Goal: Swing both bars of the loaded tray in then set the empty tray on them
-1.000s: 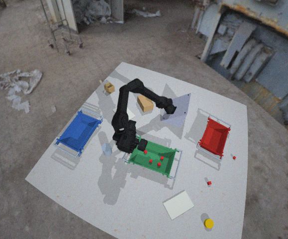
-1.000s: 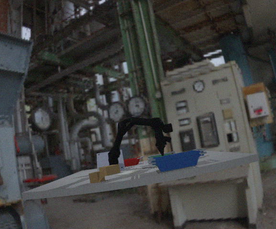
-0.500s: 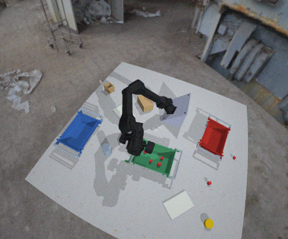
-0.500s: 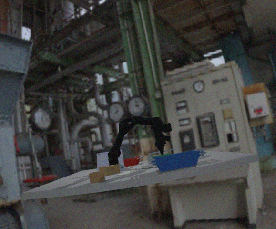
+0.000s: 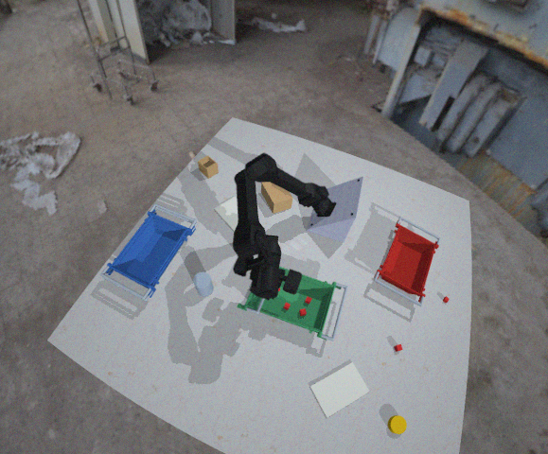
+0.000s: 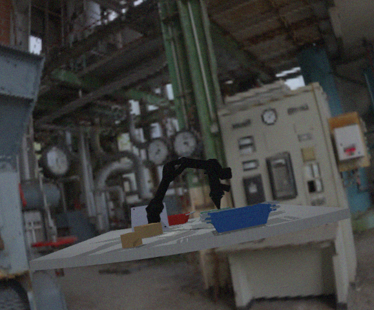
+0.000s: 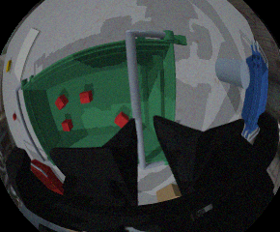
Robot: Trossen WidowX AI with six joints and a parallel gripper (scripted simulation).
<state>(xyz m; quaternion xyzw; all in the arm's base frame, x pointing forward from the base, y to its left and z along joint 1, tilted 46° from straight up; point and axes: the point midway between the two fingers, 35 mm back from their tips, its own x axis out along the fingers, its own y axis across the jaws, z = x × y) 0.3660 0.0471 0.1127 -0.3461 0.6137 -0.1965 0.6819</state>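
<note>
The red tray lies 40 cm to the left of my gripper tip, 35 cm behind it and 3 cm below it. Round my gripper tip: grey cylinder 18 cm to the right, 9 cm ahead, 4 cm below; yellow disc 54 cm to the left, 18 cm ahead, 6 cm below.
</note>
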